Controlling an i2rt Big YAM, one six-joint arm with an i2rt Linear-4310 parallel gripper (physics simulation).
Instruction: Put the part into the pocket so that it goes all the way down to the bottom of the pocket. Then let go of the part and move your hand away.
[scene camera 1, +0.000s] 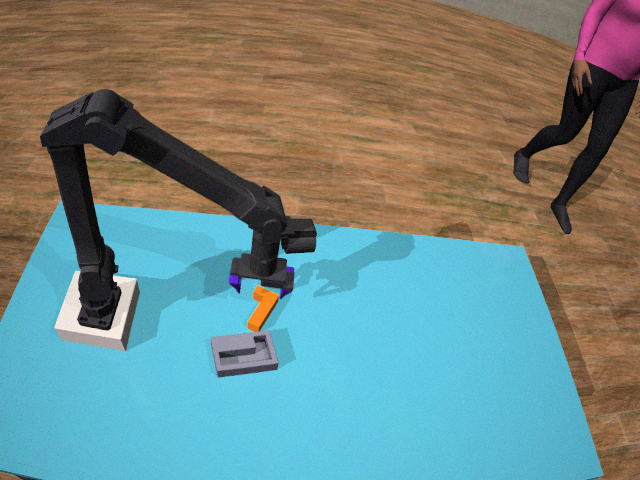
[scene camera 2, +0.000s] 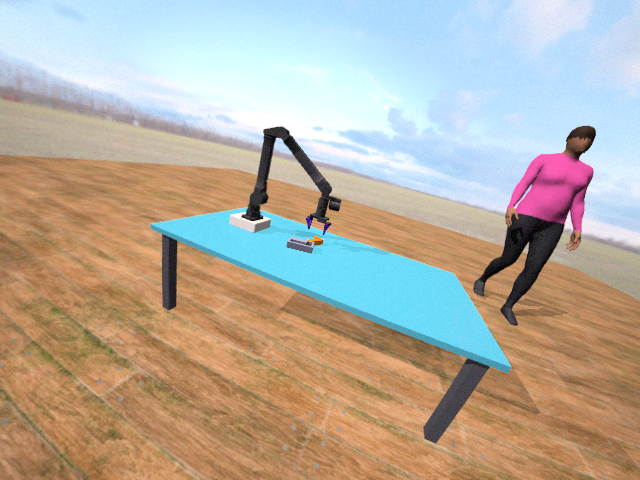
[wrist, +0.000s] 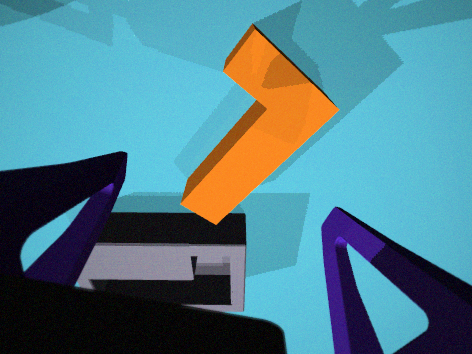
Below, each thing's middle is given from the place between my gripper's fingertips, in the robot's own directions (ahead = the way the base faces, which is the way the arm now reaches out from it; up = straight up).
Right now my hand is 6 cm above the orange L-shaped part (scene camera 1: 268, 300) and 1 cm short of it. From my hand the other things lie so: grey pocket block (scene camera 1: 238, 354) (13 cm to the right, 6 cm below, 2 cm behind).
